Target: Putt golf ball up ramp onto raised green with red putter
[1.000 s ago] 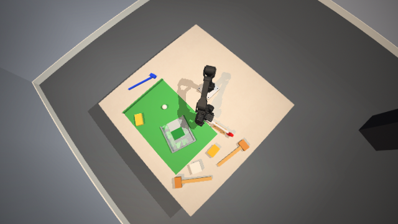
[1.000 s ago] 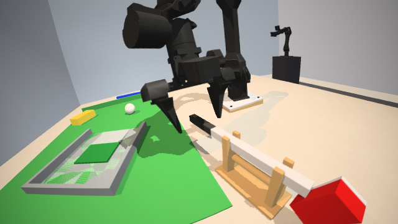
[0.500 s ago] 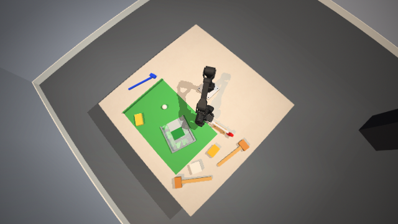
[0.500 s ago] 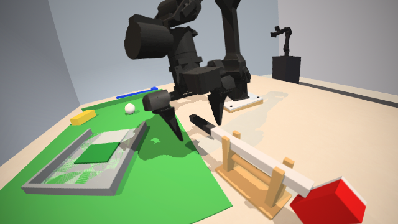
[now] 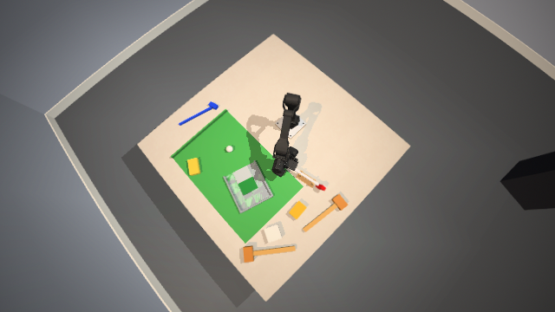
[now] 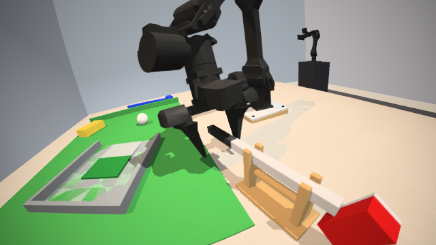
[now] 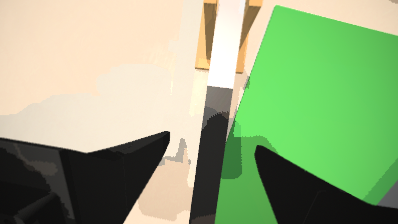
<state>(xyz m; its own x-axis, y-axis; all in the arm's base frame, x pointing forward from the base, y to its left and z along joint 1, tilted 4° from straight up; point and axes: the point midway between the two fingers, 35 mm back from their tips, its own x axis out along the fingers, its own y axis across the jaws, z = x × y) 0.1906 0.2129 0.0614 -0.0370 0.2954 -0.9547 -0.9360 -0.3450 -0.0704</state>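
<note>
The red putter is 100 mm to the left of my gripper tip, 40 mm behind it and 30 mm above it. From my gripper tip the other things lie so: white golf ball: 310 mm to the right, 240 mm ahead, 10 mm below; then wooden rack: 120 mm to the left, 50 mm behind; then green mat: 290 mm ahead, 180 mm to the right, 30 mm below.
</note>
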